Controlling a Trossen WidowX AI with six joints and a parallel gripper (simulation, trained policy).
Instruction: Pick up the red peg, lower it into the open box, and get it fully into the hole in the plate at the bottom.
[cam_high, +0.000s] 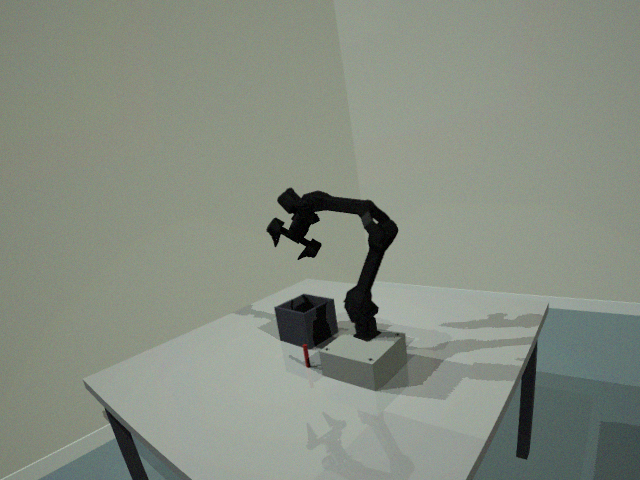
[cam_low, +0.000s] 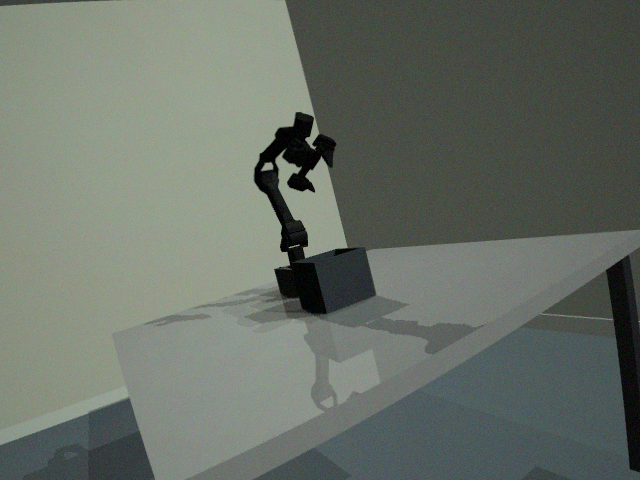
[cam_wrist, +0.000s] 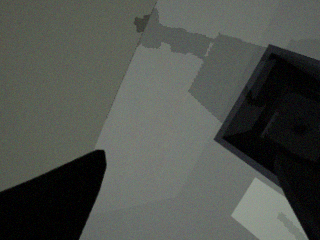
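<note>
The red peg lies 17 cm behind my gripper tip, 10 cm to the left of it and 31 cm below it.
</note>
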